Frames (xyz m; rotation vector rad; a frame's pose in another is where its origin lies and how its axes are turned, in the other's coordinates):
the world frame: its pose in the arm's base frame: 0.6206 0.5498 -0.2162 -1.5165 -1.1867 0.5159
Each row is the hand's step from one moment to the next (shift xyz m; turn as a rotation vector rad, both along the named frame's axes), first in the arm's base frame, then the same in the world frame.
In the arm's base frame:
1: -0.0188 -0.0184 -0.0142 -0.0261 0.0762 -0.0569
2: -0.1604 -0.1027 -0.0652 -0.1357 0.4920 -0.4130
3: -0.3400 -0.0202 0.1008 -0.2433 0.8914 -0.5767
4: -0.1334 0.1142 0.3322 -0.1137 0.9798 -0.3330
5: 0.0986 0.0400 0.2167 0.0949 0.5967 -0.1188
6: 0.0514 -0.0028 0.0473 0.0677 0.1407 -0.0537
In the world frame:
1: -0.0275 0.0037 0.0111 0.0410 0.0481 0.0757
2: -0.1722 -0.0144 0.1033 0.2657 0.3656 0.4762
3: -0.1289 -0.2305 0.2375 0.5279 0.5072 0.8065
4: 0.1339 -0.3461 0.0590 0.7225 0.3452 0.6653
5: 0.1325 -0.1541 -0.1303 0.5289 0.1998 0.2440
6: 0.0310 -0.0226 -0.0584 0.1363 0.0888 0.0285

